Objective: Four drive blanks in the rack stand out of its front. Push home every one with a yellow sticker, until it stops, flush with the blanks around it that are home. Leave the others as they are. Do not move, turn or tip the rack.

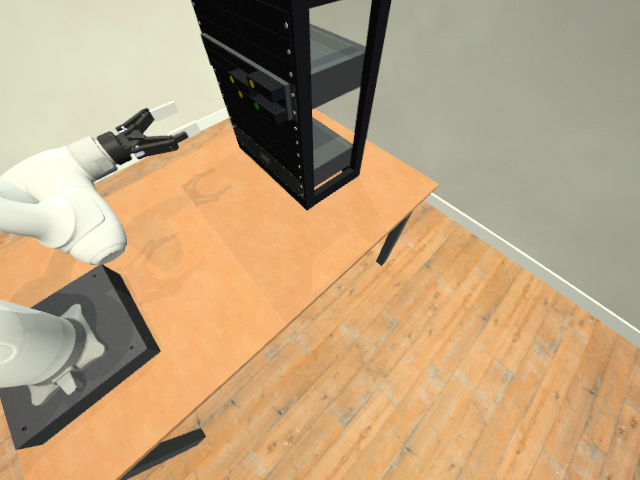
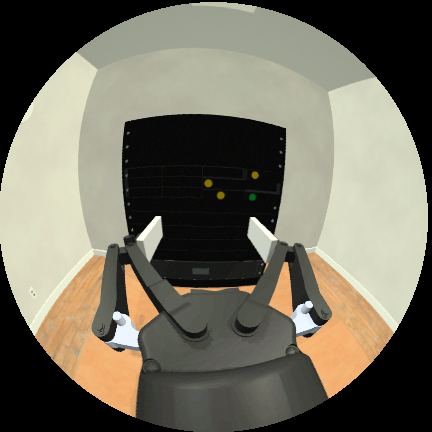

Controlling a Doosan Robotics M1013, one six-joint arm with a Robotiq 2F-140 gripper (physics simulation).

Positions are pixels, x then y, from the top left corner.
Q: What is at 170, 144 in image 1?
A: The gripper.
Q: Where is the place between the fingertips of the gripper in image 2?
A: At 205, 226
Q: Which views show the black rack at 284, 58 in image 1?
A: Image 1 and image 2: all of them.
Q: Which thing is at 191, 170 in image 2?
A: A black rack.
